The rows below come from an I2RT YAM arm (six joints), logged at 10 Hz.
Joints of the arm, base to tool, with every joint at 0 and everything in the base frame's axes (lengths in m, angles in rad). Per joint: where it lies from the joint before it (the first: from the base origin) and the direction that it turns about. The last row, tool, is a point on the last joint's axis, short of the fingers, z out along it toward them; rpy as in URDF.
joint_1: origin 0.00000 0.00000 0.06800 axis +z
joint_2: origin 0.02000 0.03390 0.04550 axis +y
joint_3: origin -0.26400 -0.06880 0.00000 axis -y
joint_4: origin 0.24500 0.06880 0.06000 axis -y
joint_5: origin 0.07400 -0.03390 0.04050 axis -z
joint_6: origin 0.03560 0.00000 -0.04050 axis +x
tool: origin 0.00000 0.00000 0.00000 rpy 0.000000 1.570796 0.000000
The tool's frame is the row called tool.
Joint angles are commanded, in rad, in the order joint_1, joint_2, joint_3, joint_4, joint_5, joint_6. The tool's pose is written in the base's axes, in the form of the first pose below.
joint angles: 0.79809, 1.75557, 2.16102, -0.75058, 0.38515, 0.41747
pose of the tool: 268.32 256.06 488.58 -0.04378 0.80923 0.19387 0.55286
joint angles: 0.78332, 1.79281, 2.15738, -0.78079, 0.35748, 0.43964
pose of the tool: 280.76 262.01 471.03 -0.04540 0.82904 0.18633 0.52527
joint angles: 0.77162, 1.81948, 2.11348, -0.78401, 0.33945, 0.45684
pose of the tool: 292.82 268.32 447.18 -0.04665 0.84836 0.17388 0.49787
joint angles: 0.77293, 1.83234, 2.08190, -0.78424, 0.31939, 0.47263
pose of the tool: 296.74 273.81 432.24 -0.05045 0.85986 0.17295 0.47769
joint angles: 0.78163, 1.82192, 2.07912, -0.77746, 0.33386, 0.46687
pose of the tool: 292.60 273.97 436.06 -0.05143 0.85568 0.17237 0.48524
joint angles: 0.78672, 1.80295, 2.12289, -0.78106, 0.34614, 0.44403
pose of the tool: 284.45 268.10 456.60 -0.05337 0.84049 0.18004 0.50824
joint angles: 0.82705, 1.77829, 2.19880, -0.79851, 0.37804, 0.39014
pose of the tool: 262.26 265.66 487.10 -0.07309 0.81619 0.18785 0.54149
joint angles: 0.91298, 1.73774, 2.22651, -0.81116, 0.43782, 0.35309
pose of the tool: 227.63 269.94 508.18 -0.09687 0.79630 0.19544 0.56421
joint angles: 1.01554, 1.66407, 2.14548, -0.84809, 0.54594, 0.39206
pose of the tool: 190.43 271.91 505.54 -0.09810 0.80223 0.18352 0.55957
